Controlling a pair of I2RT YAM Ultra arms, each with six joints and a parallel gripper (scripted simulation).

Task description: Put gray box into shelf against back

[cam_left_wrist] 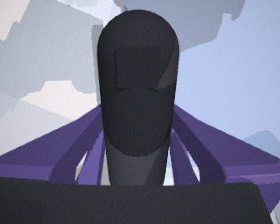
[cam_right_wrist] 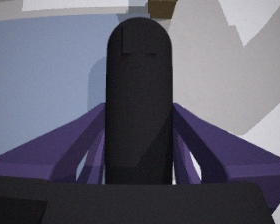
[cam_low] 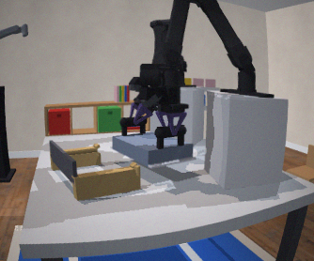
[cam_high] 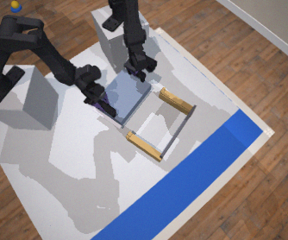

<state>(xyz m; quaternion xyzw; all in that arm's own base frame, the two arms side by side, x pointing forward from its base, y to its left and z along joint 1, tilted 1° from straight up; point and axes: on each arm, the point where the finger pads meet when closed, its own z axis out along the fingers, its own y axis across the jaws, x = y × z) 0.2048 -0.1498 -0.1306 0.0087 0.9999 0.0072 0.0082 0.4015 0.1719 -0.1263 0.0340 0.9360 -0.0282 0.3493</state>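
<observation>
The gray box lies 12 cm to the left of my right hand, 5 cm below it and 4 cm behind it.
The gray box lies 3 cm ahead of my left hand, 12 cm to the right of it and 5 cm below it.
</observation>
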